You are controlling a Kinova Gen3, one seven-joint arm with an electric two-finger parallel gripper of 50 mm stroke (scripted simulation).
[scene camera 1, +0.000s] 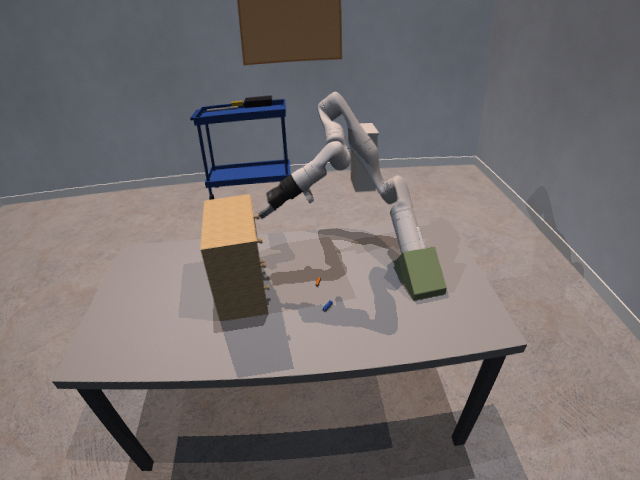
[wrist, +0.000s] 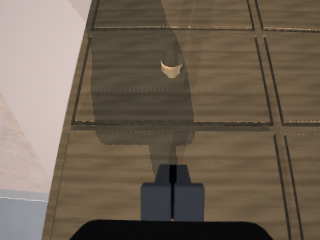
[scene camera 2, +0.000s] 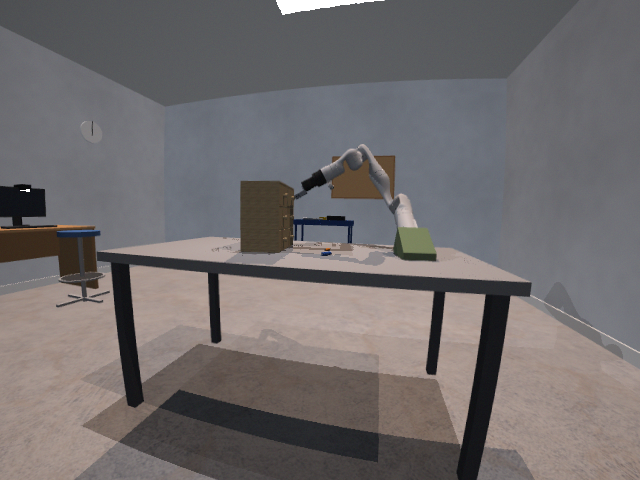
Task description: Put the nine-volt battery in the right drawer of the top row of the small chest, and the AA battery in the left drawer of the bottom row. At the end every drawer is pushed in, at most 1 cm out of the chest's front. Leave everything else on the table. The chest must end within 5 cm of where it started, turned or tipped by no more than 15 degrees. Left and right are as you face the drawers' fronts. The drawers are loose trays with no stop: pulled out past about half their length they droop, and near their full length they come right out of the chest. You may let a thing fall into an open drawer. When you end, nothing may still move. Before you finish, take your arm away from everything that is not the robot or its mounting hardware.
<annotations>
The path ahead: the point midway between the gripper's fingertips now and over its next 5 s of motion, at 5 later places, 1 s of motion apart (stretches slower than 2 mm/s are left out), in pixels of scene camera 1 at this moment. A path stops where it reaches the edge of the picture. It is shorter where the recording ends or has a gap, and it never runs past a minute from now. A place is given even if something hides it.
My gripper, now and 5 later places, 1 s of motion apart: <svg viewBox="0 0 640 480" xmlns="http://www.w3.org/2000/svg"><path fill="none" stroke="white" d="M260 216L279 213L288 206L303 188L309 182L314 241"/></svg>
</annotations>
